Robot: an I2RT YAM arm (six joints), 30 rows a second.
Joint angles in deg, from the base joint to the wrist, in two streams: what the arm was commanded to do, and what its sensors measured. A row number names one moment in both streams.
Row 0, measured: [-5.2 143.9 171.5 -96.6 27.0 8.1]
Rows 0 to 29, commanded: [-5.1 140.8 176.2 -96.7 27.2 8.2]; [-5.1 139.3 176.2 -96.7 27.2 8.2]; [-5.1 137.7 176.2 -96.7 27.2 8.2]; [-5.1 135.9 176.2 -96.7 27.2 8.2]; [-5.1 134.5 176.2 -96.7 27.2 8.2]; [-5.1 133.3 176.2 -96.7 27.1 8.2]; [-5.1 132.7 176.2 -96.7 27.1 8.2]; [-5.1 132.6 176.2 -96.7 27.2 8.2]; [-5.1 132.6 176.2 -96.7 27.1 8.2]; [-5.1 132.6 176.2 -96.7 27.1 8.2]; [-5.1 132.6 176.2 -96.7 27.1 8.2]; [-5.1 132.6 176.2 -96.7 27.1 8.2]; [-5.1 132.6 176.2 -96.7 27.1 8.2]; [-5.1 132.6 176.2 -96.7 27.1 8.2]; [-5.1 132.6 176.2 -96.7 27.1 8.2]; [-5.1 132.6 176.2 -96.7 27.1 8.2]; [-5.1 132.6 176.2 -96.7 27.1 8.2]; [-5.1 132.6 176.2 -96.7 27.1 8.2]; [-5.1 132.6 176.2 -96.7 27.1 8.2]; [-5.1 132.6 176.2 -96.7 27.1 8.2]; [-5.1 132.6 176.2 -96.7 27.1 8.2]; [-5.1 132.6 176.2 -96.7 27.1 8.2]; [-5.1 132.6 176.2 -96.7 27.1 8.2]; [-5.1 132.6 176.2 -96.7 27.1 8.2]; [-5.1 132.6 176.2 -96.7 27.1 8.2]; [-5.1 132.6 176.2 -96.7 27.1 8.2]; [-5.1 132.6 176.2 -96.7 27.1 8.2]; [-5.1 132.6 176.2 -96.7 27.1 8.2]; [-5.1 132.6 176.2 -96.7 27.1 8.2]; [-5.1 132.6 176.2 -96.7 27.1 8.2]
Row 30, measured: [-5.3 133.4 175.4 -96.7 27.0 8.1]
